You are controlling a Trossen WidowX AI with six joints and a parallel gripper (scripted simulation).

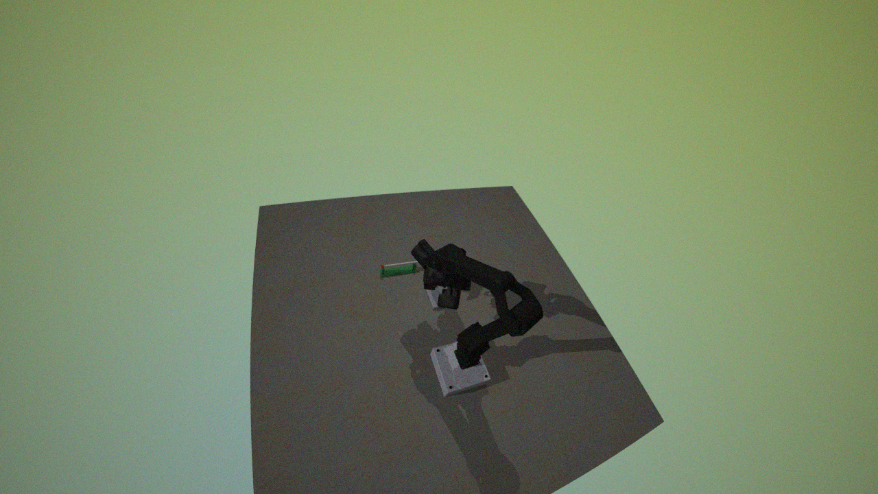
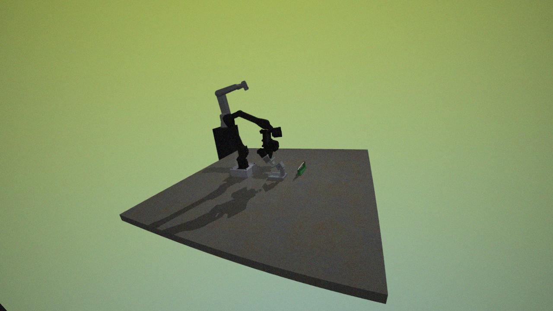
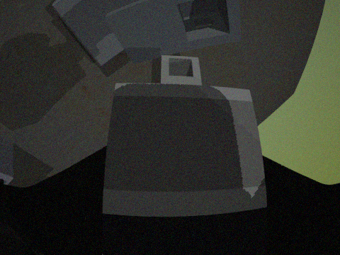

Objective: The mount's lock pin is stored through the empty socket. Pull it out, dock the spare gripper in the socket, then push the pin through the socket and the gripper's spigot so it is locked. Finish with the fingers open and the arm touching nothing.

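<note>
Now: the green cradle 180 mm ahead of my gripper tip, 150 mm to the left of it and 110 mm below it. The rest, counted from my gripper tip: socket 80 mm below, 50 mm ahead, 40 mm to the left; then spare gripper 10 mm to the left, 10 mm above.
</note>
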